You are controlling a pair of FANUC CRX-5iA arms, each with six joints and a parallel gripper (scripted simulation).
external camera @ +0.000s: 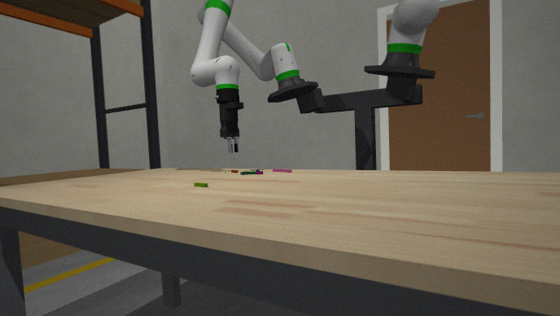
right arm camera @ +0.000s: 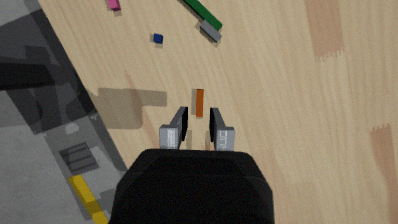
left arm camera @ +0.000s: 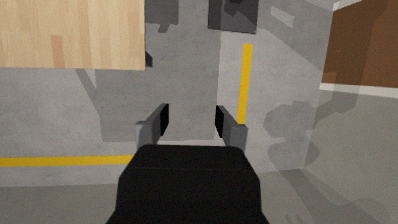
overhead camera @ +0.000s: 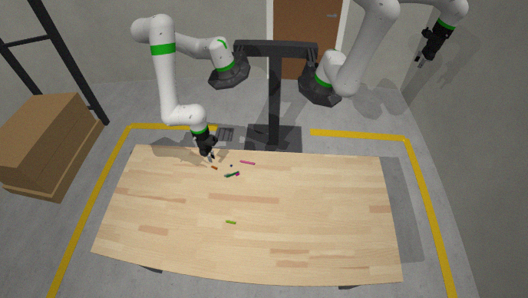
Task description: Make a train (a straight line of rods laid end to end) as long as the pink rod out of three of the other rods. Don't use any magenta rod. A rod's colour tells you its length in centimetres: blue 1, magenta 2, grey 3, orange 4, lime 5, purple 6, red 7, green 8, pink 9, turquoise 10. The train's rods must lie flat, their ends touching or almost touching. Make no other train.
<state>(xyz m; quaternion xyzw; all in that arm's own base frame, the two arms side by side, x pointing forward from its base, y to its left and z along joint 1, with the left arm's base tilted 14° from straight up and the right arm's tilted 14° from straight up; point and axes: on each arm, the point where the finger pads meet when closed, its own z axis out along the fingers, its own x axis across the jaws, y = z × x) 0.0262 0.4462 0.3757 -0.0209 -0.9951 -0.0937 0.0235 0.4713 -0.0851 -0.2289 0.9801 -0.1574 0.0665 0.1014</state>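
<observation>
My right gripper is now 40 mm past the blue rod, 100 mm to the right of it and 100 mm above it. Round my right hand: green rod 10 mm ahead, 130 mm to the left, 100 mm below; then grey rod 30 mm ahead, 90 mm to the left, 100 mm below; then orange rod 100 mm below.
</observation>
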